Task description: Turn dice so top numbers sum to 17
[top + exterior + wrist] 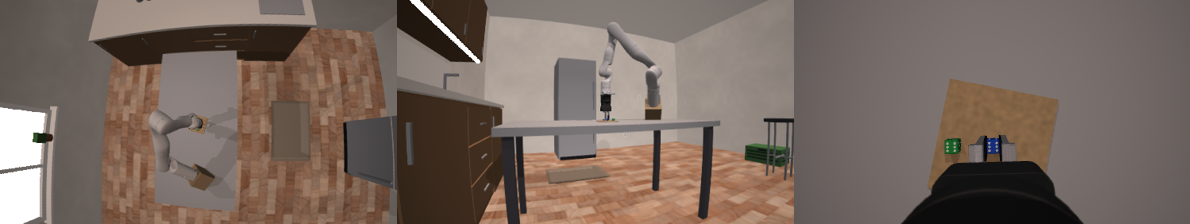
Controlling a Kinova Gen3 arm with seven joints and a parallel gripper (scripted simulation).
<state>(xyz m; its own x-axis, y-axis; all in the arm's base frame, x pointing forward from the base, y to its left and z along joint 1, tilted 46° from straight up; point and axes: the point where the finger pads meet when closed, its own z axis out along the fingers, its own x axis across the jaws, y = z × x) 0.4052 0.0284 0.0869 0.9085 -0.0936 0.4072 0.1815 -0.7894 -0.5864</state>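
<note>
Now: hand 1 cm above the blue die. Also, from my hand: white die (9 cm to the right, 2 cm below, 1 cm ahead); then tan mat (2 cm below); then green die (5 cm behind, 1 cm to the right, 1 cm below).
</note>
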